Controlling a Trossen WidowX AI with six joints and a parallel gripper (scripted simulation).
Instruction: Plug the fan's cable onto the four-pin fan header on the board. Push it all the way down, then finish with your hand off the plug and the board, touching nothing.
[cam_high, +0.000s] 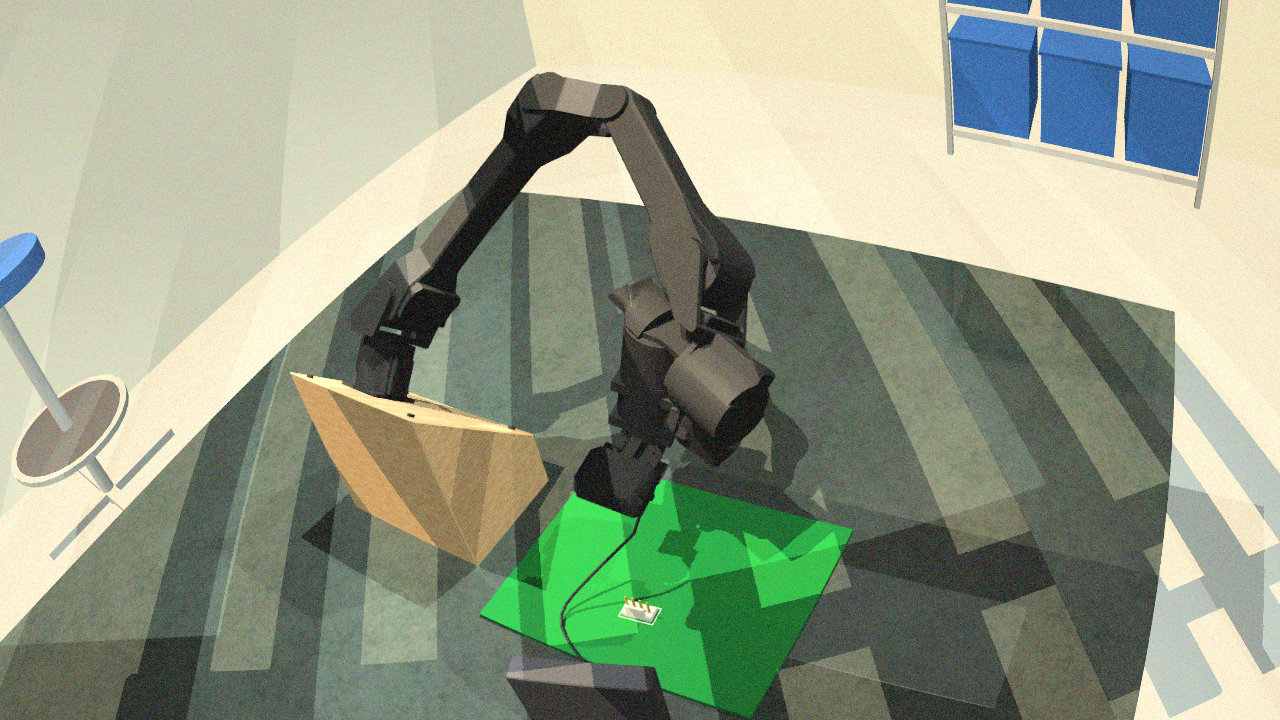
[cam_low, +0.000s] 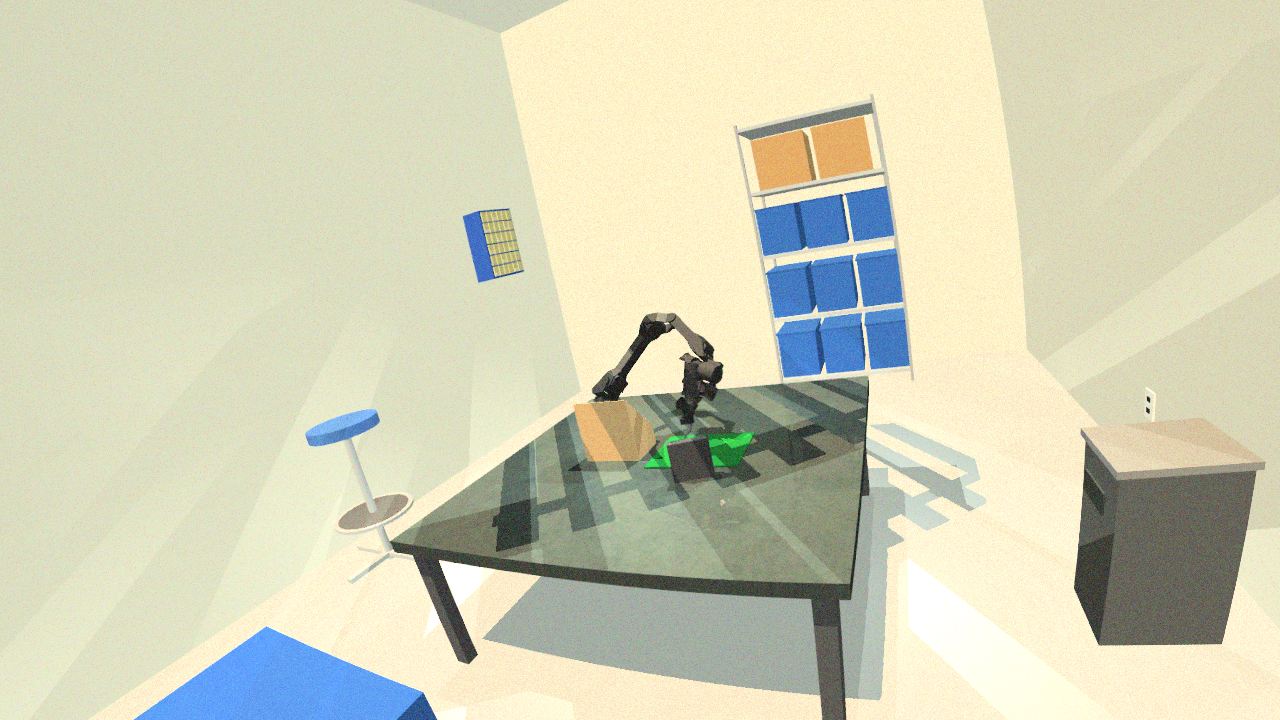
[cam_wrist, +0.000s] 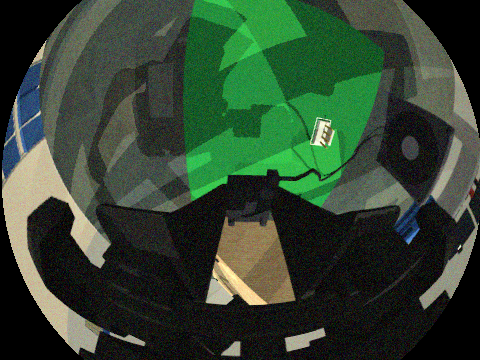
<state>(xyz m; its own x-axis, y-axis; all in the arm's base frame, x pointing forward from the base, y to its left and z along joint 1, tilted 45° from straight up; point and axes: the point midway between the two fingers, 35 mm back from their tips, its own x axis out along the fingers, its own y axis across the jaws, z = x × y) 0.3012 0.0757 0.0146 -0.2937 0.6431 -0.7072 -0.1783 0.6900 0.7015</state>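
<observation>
Right now the green board is 4 cm ahead of my gripper tip, 4 cm to the right of it and 10 cm below it. Also, from my gripper tip: dark fan 9 cm ahead, 21 cm to the right, 3 cm below; fan plug 1 cm behind; white four-pin header 4 cm ahead, 9 cm to the right, 9 cm below.
</observation>
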